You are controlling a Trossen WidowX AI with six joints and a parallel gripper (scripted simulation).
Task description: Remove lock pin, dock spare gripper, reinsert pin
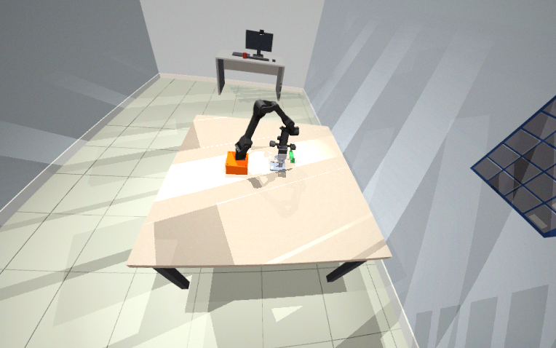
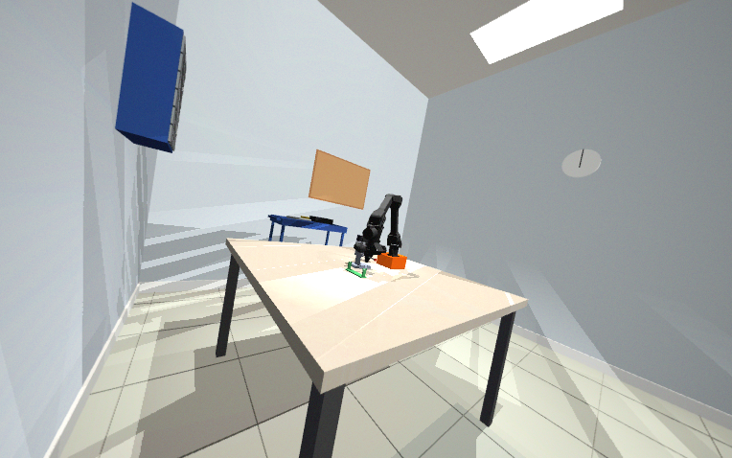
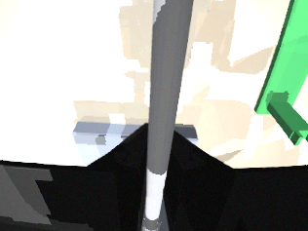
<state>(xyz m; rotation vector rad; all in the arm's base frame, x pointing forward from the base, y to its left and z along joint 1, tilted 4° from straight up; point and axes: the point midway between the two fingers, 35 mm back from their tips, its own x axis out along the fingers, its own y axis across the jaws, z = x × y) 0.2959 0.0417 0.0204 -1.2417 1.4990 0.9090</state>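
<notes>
The mount is 7 cm to the right of my gripper tip, 2 cm behind it and 1 cm above it. Also, from my gripper tip: spare gripper: 8 cm above, 7 cm to the right, 2 cm behind; green rest: 11 cm ahead, 4 cm to the left, 2 cm below.
</notes>
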